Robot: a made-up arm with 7 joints. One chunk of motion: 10 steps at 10 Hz.
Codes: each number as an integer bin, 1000 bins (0 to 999) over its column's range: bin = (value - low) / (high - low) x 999, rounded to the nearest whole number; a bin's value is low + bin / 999 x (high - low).
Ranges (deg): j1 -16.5..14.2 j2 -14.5..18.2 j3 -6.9..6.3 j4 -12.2..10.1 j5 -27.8..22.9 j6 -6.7..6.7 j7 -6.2..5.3
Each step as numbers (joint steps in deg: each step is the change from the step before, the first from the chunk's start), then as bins.
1 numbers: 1.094 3.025 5.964 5.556 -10.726 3.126 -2.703
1 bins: 573 535 974 795 336 733 304
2 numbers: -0.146 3.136 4.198 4.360 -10.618 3.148 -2.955
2 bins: 532 539 840 742 339 734 282
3 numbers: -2.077 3.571 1.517 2.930 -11.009 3.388 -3.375
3 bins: 469 552 637 678 331 752 245
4 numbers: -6.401 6.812 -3.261 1.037 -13.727 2.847 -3.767
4 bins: 329 651 275 593 277 712 211
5 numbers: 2.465 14.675 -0.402 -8.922 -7.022 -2.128 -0.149
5 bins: 617 891 492 147 409 341 526
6 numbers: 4.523 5.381 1.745 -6.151 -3.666 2.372 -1.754
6 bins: 684 607 654 271 476 676 386
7 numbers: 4.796 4.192 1.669 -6.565 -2.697 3.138 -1.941
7 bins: 693 571 649 252 495 733 370
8 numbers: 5.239 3.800 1.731 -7.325 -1.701 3.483 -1.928
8 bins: 707 559 653 218 514 759 371
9 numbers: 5.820 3.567 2.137 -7.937 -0.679 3.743 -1.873
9 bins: 726 552 684 191 534 779 376
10 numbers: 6.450 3.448 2.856 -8.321 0.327 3.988 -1.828
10 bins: 747 548 738 174 554 797 380
